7 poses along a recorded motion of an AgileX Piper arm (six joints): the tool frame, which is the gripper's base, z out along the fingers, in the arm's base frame.
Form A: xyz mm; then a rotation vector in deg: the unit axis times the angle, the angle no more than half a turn.
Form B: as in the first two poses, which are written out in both.
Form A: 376, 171, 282, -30.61, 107.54, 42.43
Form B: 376, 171, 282, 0.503, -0.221, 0.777, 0.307
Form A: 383, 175, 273, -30.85, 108.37, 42.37
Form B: 383, 175, 273, 0.497, -0.222, 0.781, 0.305
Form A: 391, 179, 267, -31.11, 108.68, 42.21
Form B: 391, 179, 267, 0.495, -0.224, 0.783, 0.304
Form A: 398, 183, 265, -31.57, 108.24, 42.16
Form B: 398, 183, 265, 0.497, -0.228, 0.780, 0.304
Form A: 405, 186, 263, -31.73, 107.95, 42.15
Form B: 405, 186, 263, 0.499, -0.229, 0.779, 0.304
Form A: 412, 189, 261, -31.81, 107.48, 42.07
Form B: 412, 189, 261, 0.502, -0.230, 0.776, 0.304
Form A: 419, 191, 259, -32.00, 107.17, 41.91
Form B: 419, 191, 259, 0.504, -0.231, 0.775, 0.303
